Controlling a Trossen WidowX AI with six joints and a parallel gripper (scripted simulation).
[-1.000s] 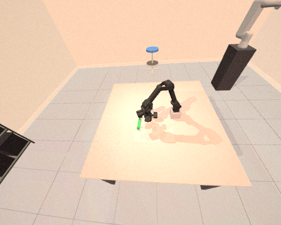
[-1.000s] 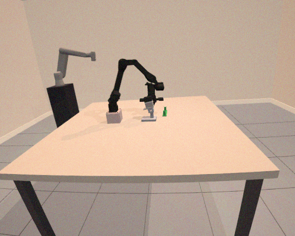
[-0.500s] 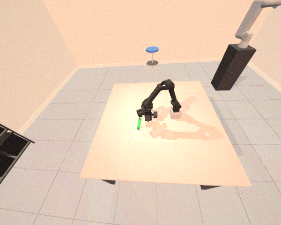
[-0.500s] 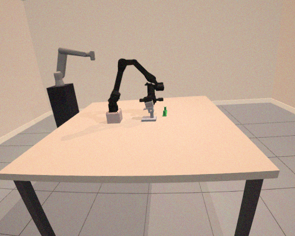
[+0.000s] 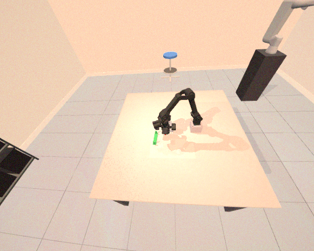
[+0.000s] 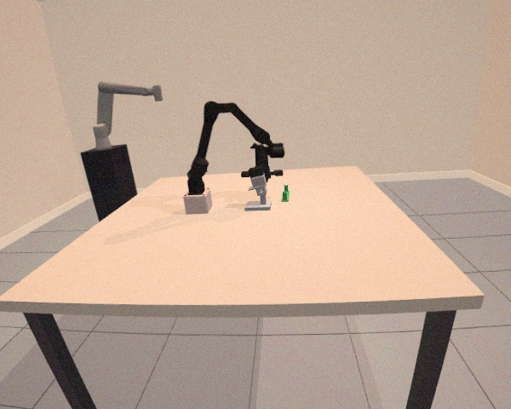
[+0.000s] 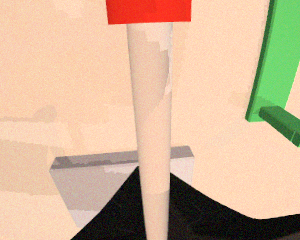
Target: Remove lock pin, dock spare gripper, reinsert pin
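The mount is 60 mm to the right of my gripper tip and 10 mm behind it. Also, from my gripper tip: spare gripper 80 mm above, 60 mm to the right, 10 mm behind; then green cradle 100 mm ahead, 60 mm to the left, 20 mm below.
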